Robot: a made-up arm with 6 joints. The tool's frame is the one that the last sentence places.
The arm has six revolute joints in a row. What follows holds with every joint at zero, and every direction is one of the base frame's. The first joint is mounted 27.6 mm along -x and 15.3 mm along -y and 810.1 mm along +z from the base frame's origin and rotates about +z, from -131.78 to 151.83 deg. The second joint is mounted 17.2 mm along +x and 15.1 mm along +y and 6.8 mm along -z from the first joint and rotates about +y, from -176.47 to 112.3 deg. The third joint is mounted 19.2 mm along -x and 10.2 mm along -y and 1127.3 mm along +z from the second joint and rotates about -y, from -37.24 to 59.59 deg. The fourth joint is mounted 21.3 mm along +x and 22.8 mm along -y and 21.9 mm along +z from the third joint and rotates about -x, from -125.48 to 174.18 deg. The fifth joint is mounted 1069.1 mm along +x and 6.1 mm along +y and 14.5 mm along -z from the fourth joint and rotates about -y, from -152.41 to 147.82 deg. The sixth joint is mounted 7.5 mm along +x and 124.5 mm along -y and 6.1 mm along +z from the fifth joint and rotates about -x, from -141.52 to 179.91 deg. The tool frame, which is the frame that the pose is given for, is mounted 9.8 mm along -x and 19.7 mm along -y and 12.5 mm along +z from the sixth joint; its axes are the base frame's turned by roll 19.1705, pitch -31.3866 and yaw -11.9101 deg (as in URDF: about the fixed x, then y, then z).
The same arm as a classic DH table. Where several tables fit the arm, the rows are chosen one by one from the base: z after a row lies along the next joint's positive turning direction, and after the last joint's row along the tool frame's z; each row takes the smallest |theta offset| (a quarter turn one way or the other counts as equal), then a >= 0, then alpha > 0; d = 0 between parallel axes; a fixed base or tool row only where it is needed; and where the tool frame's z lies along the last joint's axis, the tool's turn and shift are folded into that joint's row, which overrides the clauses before.
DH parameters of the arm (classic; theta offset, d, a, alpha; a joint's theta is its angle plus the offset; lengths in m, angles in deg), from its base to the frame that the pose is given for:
base (fixed): 29 0 -0.0316 0
joint 1: -29 0.8033 0.0172 -90
joint 2: 89.02 0 -1.1275 180
joint 3: -0.98 0.0179 -0.0219 90
joint 4: 0 -1.0904 0.0145 -90
joint 5: 0 0.1184 -0.0061 90
joint 6: 74.75 -0.009 0.0157 -56.69
tool (fixed): 88.11 0.0206 0 0
Joint limits (deg, base to tool): -131.78..151.83 -176.47..112.3 -37.24..59.59 -125.48..174.18 -152.41..147.82 -141.52..179.91

